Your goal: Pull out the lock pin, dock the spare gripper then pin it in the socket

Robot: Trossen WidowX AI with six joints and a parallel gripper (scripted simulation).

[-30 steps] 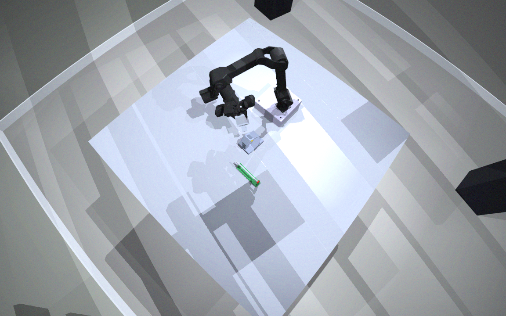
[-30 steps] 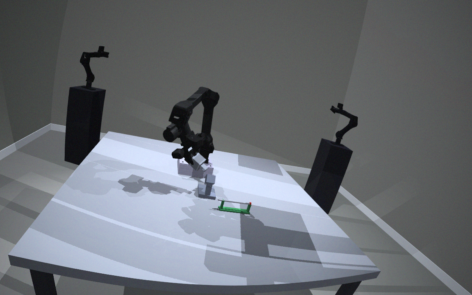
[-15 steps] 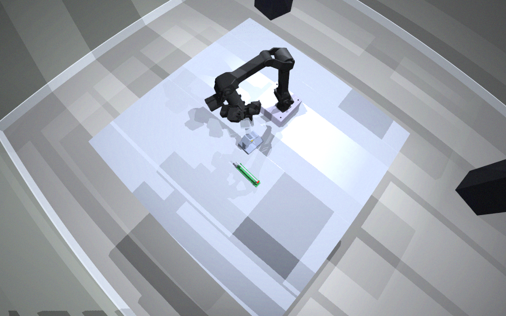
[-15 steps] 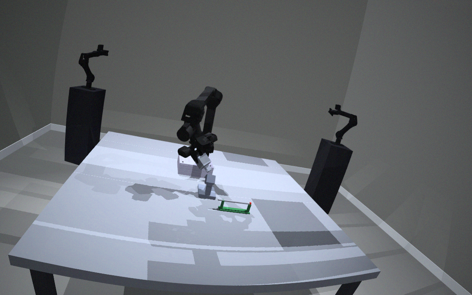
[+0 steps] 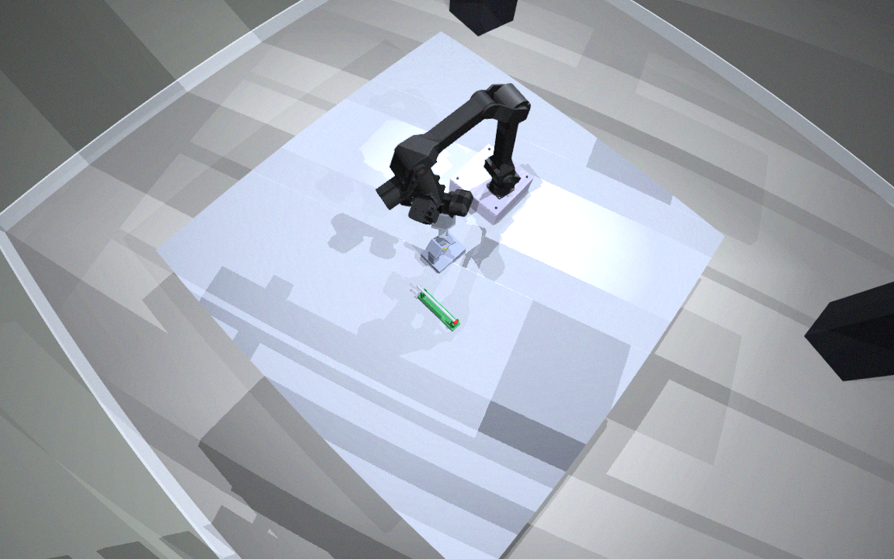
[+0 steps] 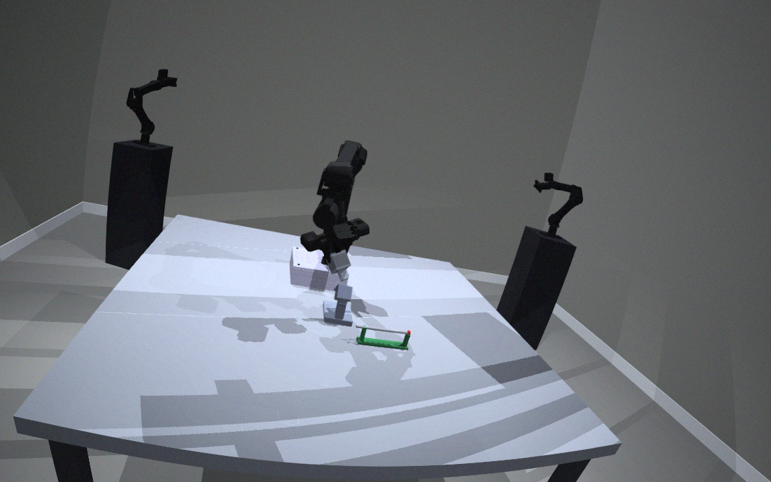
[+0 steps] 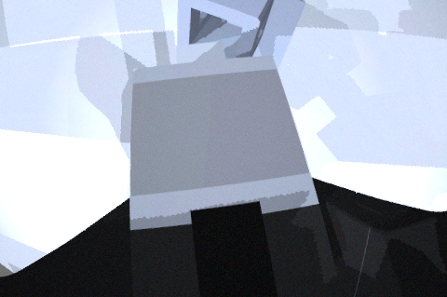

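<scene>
Right now my gripper tip is 17 cm to the right of the cradle, 14 cm short of it and 13 cm above it. The rest, counted from my gripper tip: spare gripper: 1 cm ahead; then socket: 11 cm below, 4 cm to the left, 4 cm ahead.
</scene>
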